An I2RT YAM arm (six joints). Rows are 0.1 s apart.
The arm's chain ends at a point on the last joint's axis. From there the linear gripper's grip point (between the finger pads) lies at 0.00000 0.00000 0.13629 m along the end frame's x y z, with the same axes.
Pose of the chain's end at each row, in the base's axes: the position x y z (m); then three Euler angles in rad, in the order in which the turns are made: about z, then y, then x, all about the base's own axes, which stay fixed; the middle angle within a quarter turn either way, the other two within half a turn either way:
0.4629 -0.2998 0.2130 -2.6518 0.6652 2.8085
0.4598 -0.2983 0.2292 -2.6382 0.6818 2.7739
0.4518 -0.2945 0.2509 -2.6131 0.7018 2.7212
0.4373 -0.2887 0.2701 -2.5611 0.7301 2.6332
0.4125 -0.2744 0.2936 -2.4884 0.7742 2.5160
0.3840 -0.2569 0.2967 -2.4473 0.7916 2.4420
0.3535 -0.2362 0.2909 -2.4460 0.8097 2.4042
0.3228 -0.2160 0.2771 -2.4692 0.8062 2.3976
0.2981 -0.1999 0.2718 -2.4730 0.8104 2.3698
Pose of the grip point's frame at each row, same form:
0.5470 -0.3349 0.1117 -2.6518 0.6652 2.8085
0.5457 -0.3363 0.1305 -2.6382 0.6818 2.7739
0.5398 -0.3370 0.1559 -2.6131 0.7018 2.7212
0.5282 -0.3381 0.1814 -2.5611 0.7301 2.6332
0.5078 -0.3315 0.2146 -2.4884 0.7742 2.5160
0.4810 -0.3186 0.2234 -2.4473 0.7916 2.4420
0.4522 -0.2994 0.2213 -2.4460 0.8097 2.4042
0.4212 -0.2799 0.2077 -2.4692 0.8062 2.3976
0.3969 -0.2654 0.2045 -2.4730 0.8104 2.3698

